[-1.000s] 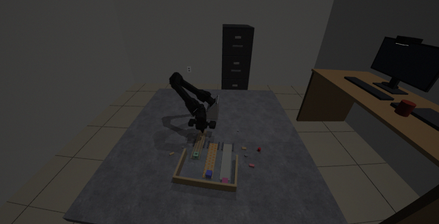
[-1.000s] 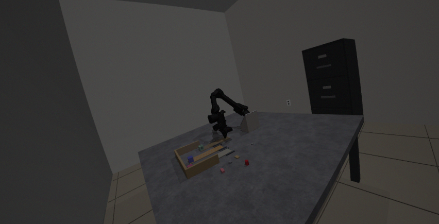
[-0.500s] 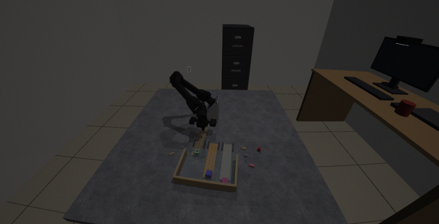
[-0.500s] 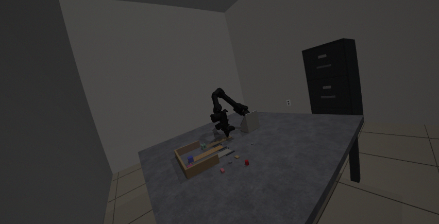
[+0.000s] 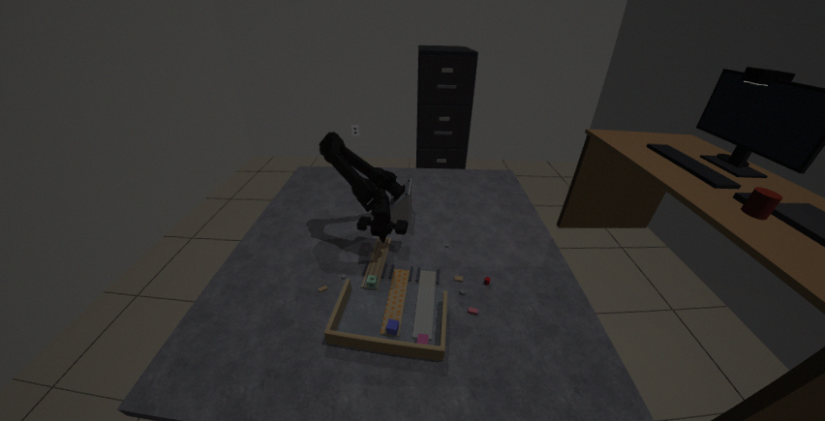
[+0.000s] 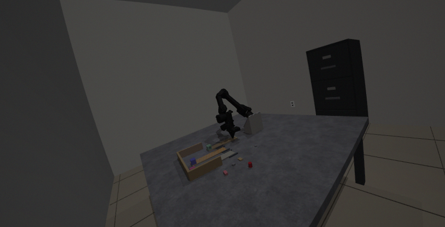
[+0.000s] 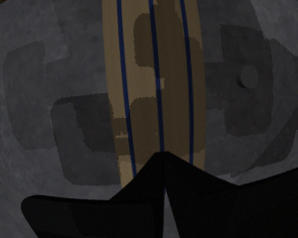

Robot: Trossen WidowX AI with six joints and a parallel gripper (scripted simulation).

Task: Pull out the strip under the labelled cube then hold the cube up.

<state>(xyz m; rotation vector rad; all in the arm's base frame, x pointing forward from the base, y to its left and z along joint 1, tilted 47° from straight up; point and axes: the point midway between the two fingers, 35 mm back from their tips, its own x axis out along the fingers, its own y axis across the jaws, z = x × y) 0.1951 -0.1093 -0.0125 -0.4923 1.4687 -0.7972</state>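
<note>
The striped strip is 10 cm ahead of my gripper tip and 2 cm to the right of it.
</note>
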